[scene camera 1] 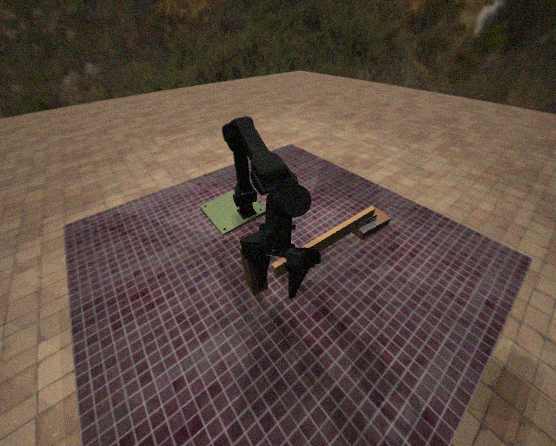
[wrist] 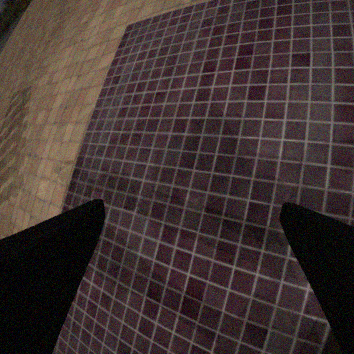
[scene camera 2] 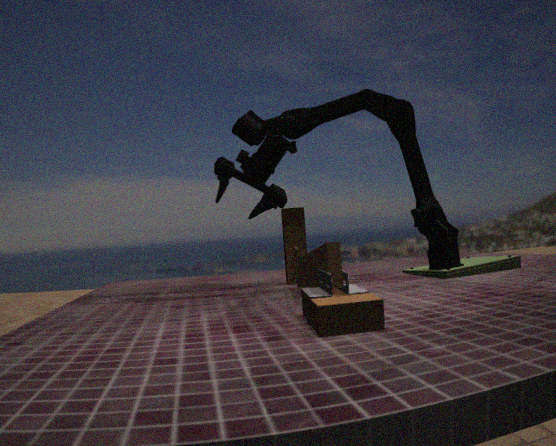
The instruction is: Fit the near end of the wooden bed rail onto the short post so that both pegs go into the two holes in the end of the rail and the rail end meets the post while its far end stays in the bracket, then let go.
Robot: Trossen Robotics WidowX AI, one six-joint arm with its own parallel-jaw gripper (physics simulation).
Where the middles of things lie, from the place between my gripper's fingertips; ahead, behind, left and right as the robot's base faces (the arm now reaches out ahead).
Right now my hand is 14 cm past the wooden bed rail (scene camera 2: 327, 257), 30 cm to the right of it and 13 cm above it. From my hand the other things lie so: grey bracket (scene camera 2: 323, 290) (14 cm behind, 49 cm to the left, 14 cm below).
